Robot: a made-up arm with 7 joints.
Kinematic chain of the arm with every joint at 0, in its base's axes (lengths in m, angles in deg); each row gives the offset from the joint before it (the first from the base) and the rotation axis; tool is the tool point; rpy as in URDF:
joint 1: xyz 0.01 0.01 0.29 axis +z
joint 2: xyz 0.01 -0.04 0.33 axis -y
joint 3: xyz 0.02 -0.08 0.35 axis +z
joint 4: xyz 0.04 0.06 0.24 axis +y
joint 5: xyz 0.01 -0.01 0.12 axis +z
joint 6: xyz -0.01 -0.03 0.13 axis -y
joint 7: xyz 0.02 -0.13 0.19 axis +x
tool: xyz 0.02 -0.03 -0.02 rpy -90 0 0
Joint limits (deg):
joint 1: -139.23..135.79
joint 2: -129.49..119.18
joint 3: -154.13..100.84
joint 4: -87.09..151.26
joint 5: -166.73..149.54
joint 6: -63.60..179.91
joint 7: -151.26..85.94
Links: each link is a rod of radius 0.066 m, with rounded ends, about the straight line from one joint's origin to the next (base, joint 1, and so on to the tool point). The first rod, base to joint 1, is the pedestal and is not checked.
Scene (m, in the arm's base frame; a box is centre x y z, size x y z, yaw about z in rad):
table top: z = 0
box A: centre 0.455 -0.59 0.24 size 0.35 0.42 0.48 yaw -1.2
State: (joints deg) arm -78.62 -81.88 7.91 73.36 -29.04 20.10 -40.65
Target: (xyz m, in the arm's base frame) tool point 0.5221 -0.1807 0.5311
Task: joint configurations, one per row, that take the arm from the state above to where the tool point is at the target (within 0.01 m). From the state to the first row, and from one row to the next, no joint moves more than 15 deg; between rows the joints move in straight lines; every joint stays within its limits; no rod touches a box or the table.
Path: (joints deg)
1: -71.06 -69.31 2.62 76.64 -25.59 25.39 -42.86
2: -63.50 -56.74 -2.66 79.91 -22.14 30.67 -45.06
3: -55.93 -44.18 -7.95 83.19 -18.68 35.96 -47.27
4: -48.37 -31.61 -13.23 86.47 -15.23 41.24 -49.47
5: -40.81 -19.04 -18.52 89.74 -11.78 46.53 -51.68
6: -33.25 -6.47 -23.80 93.02 -8.33 51.81 -53.88
7: -31.32 -19.14 -11.18 93.94 -12.15 42.06 -53.22
8: -29.39 -31.81 1.44 94.86 -15.98 32.31 -52.56
9: -27.46 -44.48 14.07 95.78 -19.81 22.56 -51.89
10: -25.53 -57.15 26.69 96.70 -23.64 12.81 -51.23
11: -23.60 -69.82 39.32 97.63 -27.47 3.06 -50.57
12: -31.94 -63.00 50.15 109.73 -19.71 4.00 -45.78
13: -40.28 -56.17 60.99 121.82 -11.96 4.93 -41.00

